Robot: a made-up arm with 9 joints. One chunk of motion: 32 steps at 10 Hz.
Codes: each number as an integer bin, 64 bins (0 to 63) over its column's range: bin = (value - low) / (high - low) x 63, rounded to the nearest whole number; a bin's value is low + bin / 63 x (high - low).
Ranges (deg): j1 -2.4..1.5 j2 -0.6..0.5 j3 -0.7..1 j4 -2.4..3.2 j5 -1.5..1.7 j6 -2.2..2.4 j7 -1..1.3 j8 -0.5..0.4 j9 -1.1..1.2
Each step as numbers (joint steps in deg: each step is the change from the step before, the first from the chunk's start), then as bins.
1 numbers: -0.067 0.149 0.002 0.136 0.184 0.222 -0.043 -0.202 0.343
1 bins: 38 43 26 29 33 33 26 21 40
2 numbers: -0.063 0.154 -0.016 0.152 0.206 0.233 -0.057 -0.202 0.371
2 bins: 38 43 25 29 34 33 26 21 40
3 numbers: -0.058 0.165 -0.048 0.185 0.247 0.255 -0.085 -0.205 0.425
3 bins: 38 44 24 29 34 34 25 21 42
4 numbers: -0.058 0.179 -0.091 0.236 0.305 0.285 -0.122 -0.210 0.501
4 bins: 38 45 23 30 36 34 24 20 44
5 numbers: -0.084 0.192 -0.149 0.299 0.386 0.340 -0.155 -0.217 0.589
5 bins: 37 45 20 30 37 35 23 20 46
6 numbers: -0.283 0.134 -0.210 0.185 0.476 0.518 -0.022 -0.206 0.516
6 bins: 34 42 18 29 39 37 27 21 44
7 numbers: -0.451 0.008 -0.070 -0.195 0.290 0.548 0.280 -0.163 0.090
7 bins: 31 35 23 25 35 38 35 24 33
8 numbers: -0.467 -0.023 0.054 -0.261 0.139 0.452 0.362 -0.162 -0.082
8 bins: 31 33 28 24 32 36 37 24 28
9 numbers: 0.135 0.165 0.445 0.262 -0.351 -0.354 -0.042 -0.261 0.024
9 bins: 41 44 42 30 23 25 26 17 31
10 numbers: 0.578 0.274 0.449 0.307 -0.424 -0.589 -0.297 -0.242 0.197
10 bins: 48 50 43 30 21 22 19 18 36
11 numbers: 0.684 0.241 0.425 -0.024 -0.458 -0.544 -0.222 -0.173 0.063
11 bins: 50 48 42 27 21 23 21 23 32
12 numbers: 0.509 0.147 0.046 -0.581 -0.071 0.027 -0.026 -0.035 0.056
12 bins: 47 43 28 20 28 31 27 33 32
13 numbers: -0.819 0.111 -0.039 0.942 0.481 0.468 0.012 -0.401 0.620
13 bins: 26 41 24 38 39 37 28 7 47
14 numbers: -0.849 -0.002 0.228 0.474 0.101 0.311 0.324 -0.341 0.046
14 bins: 25 34 34 32 32 34 36 11 31
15 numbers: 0.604 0.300 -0.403 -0.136 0.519 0.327 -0.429 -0.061 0.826
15 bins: 49 52 11 25 40 35 16 31 53
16 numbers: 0.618 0.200 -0.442 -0.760 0.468 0.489 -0.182 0.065 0.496
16 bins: 49 46 10 18 39 37 22 40 44
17 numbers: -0.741 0.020 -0.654 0.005 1.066 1.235 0.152 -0.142 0.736
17 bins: 27 36 2 27 51 47 32 25 50
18 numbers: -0.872 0.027 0.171 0.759 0.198 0.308 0.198 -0.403 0.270
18 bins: 25 36 32 36 33 34 33 7 38
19 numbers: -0.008 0.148 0.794 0.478 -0.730 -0.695 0.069 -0.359 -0.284
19 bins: 39 43 55 32 15 21 29 10 22
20 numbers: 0.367 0.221 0.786 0.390 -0.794 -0.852 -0.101 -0.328 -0.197
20 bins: 45 47 55 31 14 18 25 12 25
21 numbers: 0.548 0.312 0.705 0.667 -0.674 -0.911 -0.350 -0.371 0.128
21 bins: 48 52 52 35 16 18 18 9 34
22 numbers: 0.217 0.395 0.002 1.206 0.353 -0.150 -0.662 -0.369 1.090
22 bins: 42 57 26 41 36 28 9 9 60
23 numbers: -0.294 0.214 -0.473 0.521 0.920 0.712 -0.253 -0.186 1.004
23 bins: 34 47 8 33 48 40 20 22 58
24 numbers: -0.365 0.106 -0.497 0.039 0.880 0.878 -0.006 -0.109 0.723
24 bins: 33 40 8 27 47 42 27 27 50
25 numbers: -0.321 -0.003 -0.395 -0.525 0.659 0.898 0.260 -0.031 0.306
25 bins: 34 34 11 21 43 42 35 33 39
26 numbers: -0.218 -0.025 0.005 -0.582 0.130 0.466 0.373 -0.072 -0.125
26 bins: 35 33 26 20 32 37 38 30 27
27 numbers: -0.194 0.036 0.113 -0.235 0.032 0.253 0.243 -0.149 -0.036
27 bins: 36 36 30 24 30 34 34 25 29
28 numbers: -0.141 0.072 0.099 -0.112 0.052 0.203 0.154 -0.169 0.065
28 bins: 36 38 30 26 31 33 32 23 32
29 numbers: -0.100 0.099 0.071 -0.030 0.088 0.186 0.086 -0.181 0.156
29 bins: 37 40 29 27 31 33 30 22 34
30 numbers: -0.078 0.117 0.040 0.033 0.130 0.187 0.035 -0.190 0.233
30 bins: 38 41 27 27 32 33 28 22 37
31 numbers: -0.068 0.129 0.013 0.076 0.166 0.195 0.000 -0.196 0.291
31 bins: 38 42 26 28 33 33 27 21 38
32 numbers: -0.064 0.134 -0.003 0.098 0.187 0.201 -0.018 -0.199 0.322
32 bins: 38 42 26 28 33 33 27 21 39
